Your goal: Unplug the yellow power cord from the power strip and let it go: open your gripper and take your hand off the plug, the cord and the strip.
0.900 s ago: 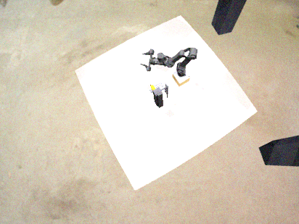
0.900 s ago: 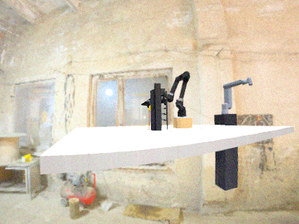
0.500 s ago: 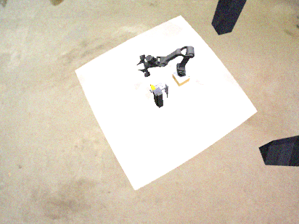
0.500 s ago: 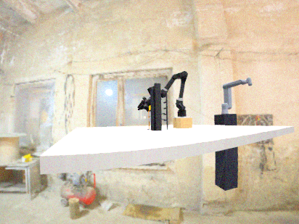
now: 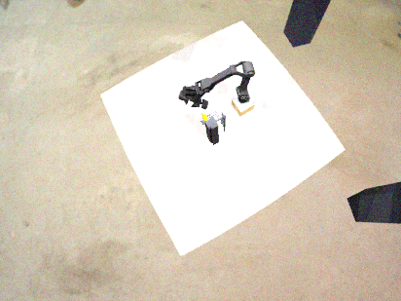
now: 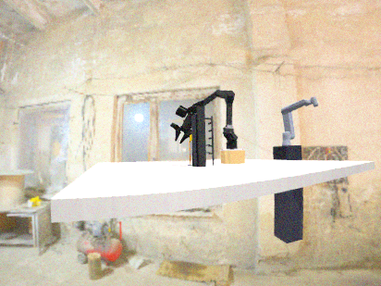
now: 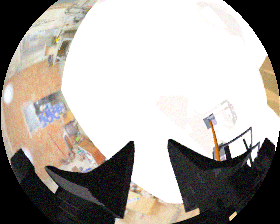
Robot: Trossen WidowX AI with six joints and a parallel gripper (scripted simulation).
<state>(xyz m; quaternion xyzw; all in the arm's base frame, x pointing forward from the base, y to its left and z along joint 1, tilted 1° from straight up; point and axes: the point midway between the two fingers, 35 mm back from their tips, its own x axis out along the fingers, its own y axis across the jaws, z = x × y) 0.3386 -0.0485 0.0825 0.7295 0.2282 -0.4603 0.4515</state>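
Right now the yellow plug is 8 cm behind my gripper tip, 15 cm to the left of it and 3 cm above it.
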